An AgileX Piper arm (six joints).
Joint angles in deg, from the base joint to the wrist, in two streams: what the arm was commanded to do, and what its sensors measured. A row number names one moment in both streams.
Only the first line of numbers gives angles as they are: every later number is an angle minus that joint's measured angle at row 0.
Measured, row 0: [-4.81, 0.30, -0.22, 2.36, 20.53, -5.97]
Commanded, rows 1 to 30: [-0.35, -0.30, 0.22, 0.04, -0.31, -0.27]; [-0.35, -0.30, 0.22, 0.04, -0.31, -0.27]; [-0.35, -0.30, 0.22, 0.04, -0.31, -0.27]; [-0.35, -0.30, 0.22, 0.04, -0.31, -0.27]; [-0.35, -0.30, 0.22, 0.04, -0.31, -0.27]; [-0.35, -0.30, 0.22, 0.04, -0.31, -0.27]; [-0.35, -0.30, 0.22, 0.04, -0.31, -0.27]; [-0.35, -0.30, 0.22, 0.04, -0.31, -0.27]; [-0.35, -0.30, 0.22, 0.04, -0.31, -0.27]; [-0.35, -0.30, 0.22, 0.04, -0.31, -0.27]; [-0.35, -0.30, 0.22, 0.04, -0.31, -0.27]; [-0.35, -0.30, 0.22, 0.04, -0.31, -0.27]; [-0.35, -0.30, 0.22, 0.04, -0.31, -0.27]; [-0.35, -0.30, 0.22, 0.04, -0.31, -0.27]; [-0.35, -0.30, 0.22, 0.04, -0.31, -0.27]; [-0.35, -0.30, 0.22, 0.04, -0.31, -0.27]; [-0.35, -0.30, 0.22, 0.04, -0.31, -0.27]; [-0.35, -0.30, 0.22, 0.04, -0.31, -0.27]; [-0.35, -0.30, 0.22, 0.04, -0.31, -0.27]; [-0.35, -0.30, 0.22, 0.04, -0.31, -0.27]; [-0.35, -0.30, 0.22, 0.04, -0.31, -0.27]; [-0.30, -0.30, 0.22, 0.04, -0.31, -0.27]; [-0.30, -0.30, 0.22, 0.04, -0.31, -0.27]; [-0.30, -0.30, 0.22, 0.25, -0.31, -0.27]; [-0.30, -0.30, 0.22, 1.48, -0.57, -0.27]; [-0.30, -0.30, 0.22, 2.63, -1.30, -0.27]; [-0.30, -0.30, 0.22, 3.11, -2.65, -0.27]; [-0.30, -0.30, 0.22, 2.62, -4.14, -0.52]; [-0.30, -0.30, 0.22, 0.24, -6.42, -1.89]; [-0.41, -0.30, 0.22, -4.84, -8.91, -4.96]
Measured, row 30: [0.00, 0.00, 0.12, 1.87, -1.51, -0.14]
